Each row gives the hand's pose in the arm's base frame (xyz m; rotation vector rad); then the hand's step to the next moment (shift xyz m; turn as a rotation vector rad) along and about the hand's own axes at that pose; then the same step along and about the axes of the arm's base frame.
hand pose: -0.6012 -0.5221 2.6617 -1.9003 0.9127 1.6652
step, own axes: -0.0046 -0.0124 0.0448 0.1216 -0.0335 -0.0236
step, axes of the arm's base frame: -0.0218 0.0411 -0.0042 0.0468 -0.0164 -0.1184
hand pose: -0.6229 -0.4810 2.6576 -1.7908 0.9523 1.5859
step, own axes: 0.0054 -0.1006 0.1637 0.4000 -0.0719 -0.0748
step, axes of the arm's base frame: -0.0155 0.1886 -0.0336 0.1214 -0.0742 -0.3880
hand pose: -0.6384 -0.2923 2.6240 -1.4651 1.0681 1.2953
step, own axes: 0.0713 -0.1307 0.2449 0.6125 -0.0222 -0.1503
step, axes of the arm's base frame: 0.0747 0.2655 -0.0779 0.1093 -0.1695 -0.5980
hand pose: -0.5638 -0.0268 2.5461 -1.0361 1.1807 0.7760
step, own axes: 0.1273 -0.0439 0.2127 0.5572 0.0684 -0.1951
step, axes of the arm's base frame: 0.1446 0.1786 -0.1028 -0.0014 -0.1772 -0.5673
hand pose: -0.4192 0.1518 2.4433 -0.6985 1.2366 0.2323
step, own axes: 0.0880 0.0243 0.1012 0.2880 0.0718 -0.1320
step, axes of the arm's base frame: 0.0962 0.0619 -0.0741 -0.0442 -0.0822 -0.3111
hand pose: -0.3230 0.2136 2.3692 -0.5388 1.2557 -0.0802
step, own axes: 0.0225 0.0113 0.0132 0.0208 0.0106 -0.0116
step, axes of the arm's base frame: 0.0168 0.0066 -0.0220 -0.0063 -0.0019 -0.0252
